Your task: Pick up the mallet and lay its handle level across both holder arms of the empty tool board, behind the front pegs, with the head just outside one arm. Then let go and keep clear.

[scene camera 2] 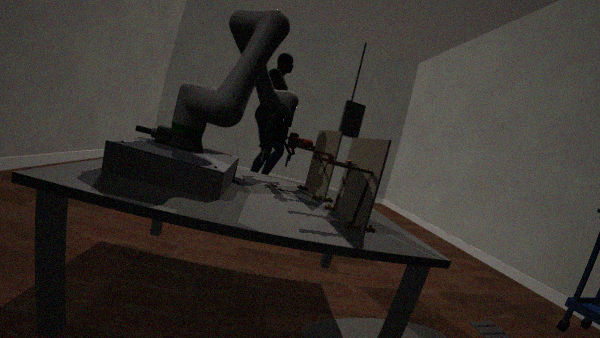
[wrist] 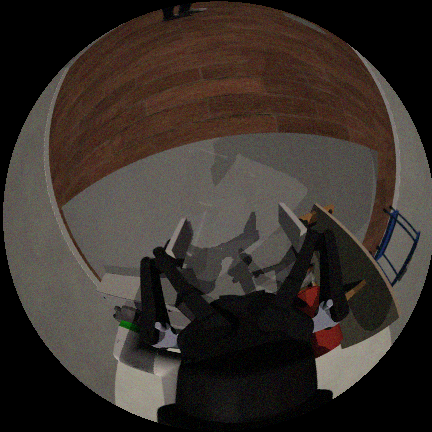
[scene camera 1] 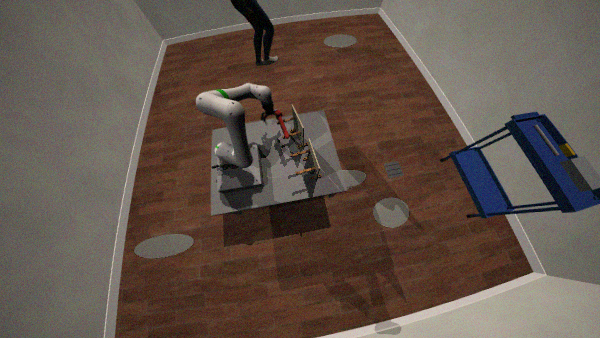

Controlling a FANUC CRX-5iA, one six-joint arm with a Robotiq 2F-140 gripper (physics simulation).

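Seen in the pictures: gripper, between the fingertips: [scene camera 2: 273,163] [wrist: 233,219] [scene camera 1: 273,122]; arm's base, origin of its link: [scene camera 2: 183,147] [wrist: 138,314].
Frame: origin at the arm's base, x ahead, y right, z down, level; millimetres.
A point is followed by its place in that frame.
Observation:
The red mallet [scene camera 1: 283,126] @(x 498, y -80, z -150 mm) [scene camera 2: 304,143] @(x 482, y 10, z -130 mm) lies across the orange arms of the far tool board [scene camera 1: 298,119] @(x 624, y -57, z -213 mm) [scene camera 2: 327,142] @(x 622, y -72, z -165 mm), head at the far end. In the wrist view, red parts of the mallet [wrist: 327,340] @(x 493, y -244, z -160 mm) show behind the right-hand finger, partly hidden. The empty tool board [scene camera 1: 314,154] @(x 636, y 266, z -200 mm) [scene camera 2: 369,156] @(x 631, y 290, z -140 mm) stands nearer scene camera 2; its two holder arms [scene camera 1: 306,171] @(x 550, y 335, z -90 mm) stick out toward the robot side. My gripper [scene camera 1: 268,117] @(x 433, y -280, z 17 mm) [scene camera 2: 288,152] [wrist: 233,219] @(x 433, y -280, z 17 mm) is open and empty, beside the mallet's head on the robot side. Its exact gap to the head is unclear.
Both boards stand on the grey table [scene camera 1: 280,187] @(x 310, y 335, z 103 mm) [scene camera 2: 260,220] @(x 289, y 391, z 103 mm). The arm's base block [scene camera 1: 240,177] @(x 19, y 166, z 7 mm) [scene camera 2: 165,170] @(x 2, y 249, z 51 mm) is at the other side. A person [scene camera 1: 262,30] [scene camera 2: 270,120] stands beyond the table. A blue cart [scene camera 1: 482,182] is off to the right.

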